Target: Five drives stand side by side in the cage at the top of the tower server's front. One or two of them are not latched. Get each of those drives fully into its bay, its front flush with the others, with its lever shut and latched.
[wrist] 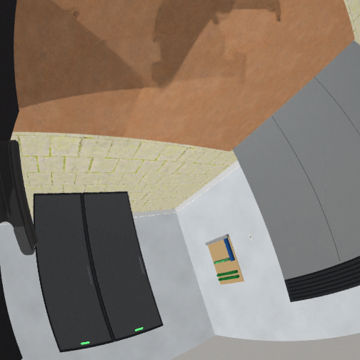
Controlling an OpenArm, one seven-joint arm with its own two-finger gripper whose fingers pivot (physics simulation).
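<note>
A strip of the black tower server (pixel 7 60) shows along the left edge of the wrist view, mostly cut off by the frame. Its front cage, the five drives and their levers do not show, so their positions and latches cannot be told. One dark finger of my gripper (pixel 22 220) reaches in from the left edge, its tip pointing down in the view. The other finger is outside the view. The gripper is open, and no drive shows at the visible finger.
Two tall black cabinets (pixel 60 270) (pixel 120 270) with green lights stand beyond the finger. A large grey cabinet (pixel 300 190) is at the right. A tan board (pixel 218 250) with blue and green strips hangs on the pale wall (pixel 200 225). Shadows fall on the orange-brown surface (pixel 115 30).
</note>
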